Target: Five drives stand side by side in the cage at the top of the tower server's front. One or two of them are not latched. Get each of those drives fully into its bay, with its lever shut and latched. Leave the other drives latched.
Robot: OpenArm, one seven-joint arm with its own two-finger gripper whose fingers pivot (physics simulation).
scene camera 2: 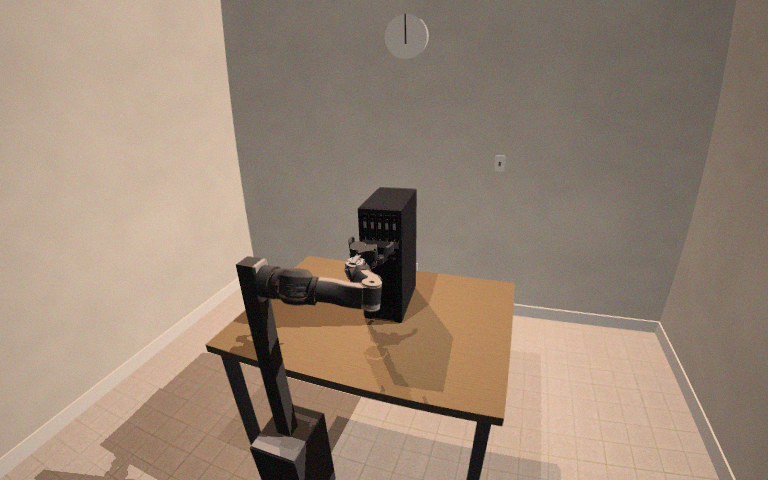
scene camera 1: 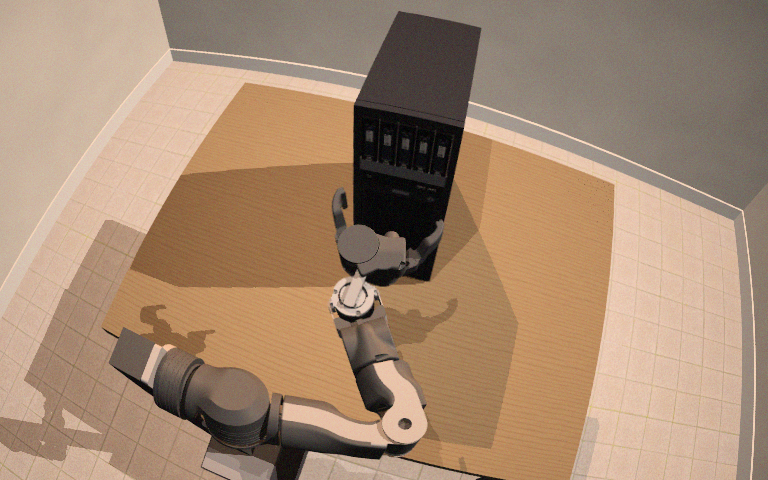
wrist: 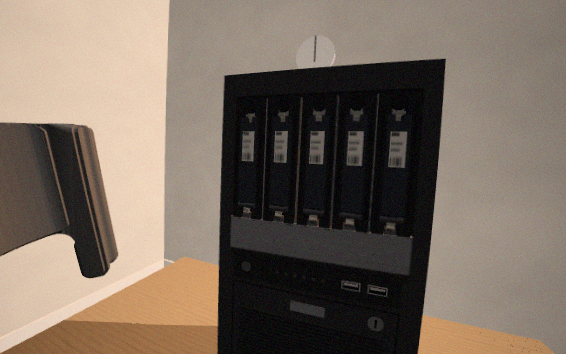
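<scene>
The black tower server [scene camera 1: 419, 67] [scene camera 2: 408, 254] [wrist: 432, 200] stands upright with five drives side by side in its top cage. From left to right in the wrist view they are the first drive [wrist: 246, 182], second drive [wrist: 279, 182], third drive [wrist: 315, 185], fourth drive [wrist: 353, 187] and fifth drive [wrist: 395, 192]. Their fronts look level with each other, and I see no lever swung out. The small latches are too dark to judge. My gripper [scene camera 1: 390, 211] [scene camera 2: 371, 243] is wide open and empty, in front of the server and below the cage. In the wrist view one finger shows at the left.
A grey strip [wrist: 320, 245] crosses the server front under the drives, above USB ports and a lock. The server stands on a wooden table [scene camera 1: 555, 254] [scene camera 2: 481, 339], with the back wall behind it. The arm's post [scene camera 2: 269, 350] stands at the table's front left edge.
</scene>
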